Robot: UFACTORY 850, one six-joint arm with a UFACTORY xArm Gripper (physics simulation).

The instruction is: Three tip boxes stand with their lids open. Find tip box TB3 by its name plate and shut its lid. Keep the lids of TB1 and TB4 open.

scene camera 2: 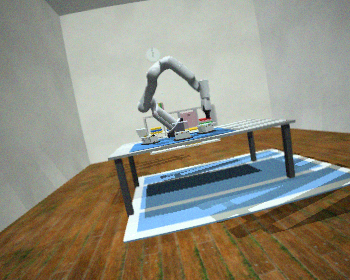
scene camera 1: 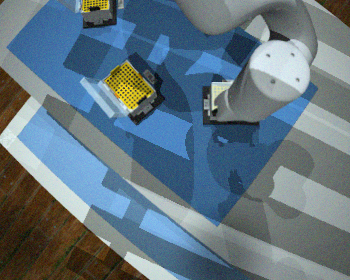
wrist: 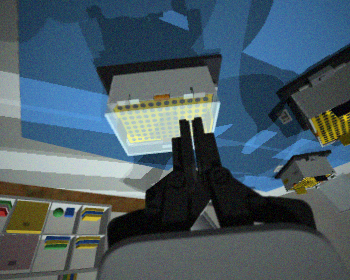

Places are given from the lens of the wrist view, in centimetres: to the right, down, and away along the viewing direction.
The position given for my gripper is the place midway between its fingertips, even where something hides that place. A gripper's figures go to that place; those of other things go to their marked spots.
my gripper [wrist: 191,130]: 1, -1, 13
clear lid [wrist: 144,127]: -4, -1, 19
